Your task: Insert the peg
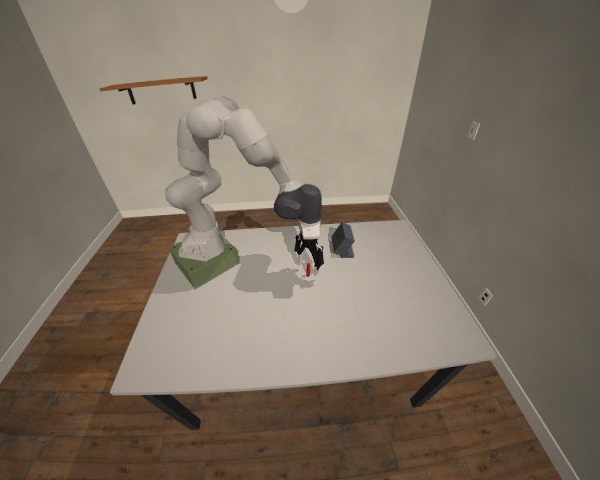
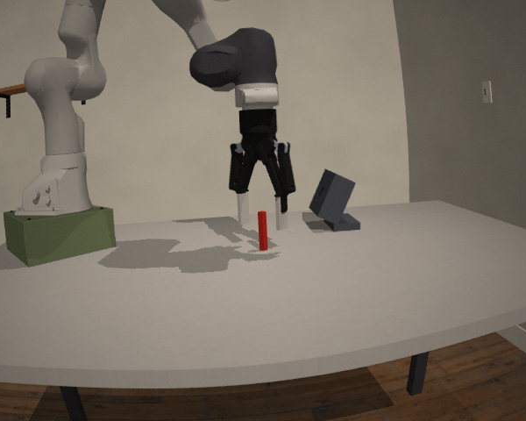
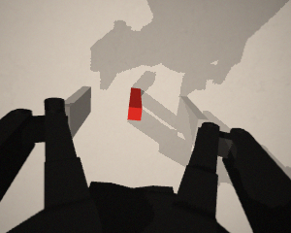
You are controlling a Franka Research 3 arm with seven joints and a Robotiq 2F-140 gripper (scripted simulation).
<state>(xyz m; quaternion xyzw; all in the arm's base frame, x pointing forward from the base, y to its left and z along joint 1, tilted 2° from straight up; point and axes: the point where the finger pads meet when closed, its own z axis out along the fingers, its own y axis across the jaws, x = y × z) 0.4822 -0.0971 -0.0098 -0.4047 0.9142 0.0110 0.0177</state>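
The red peg lies 30 mm below my hand.
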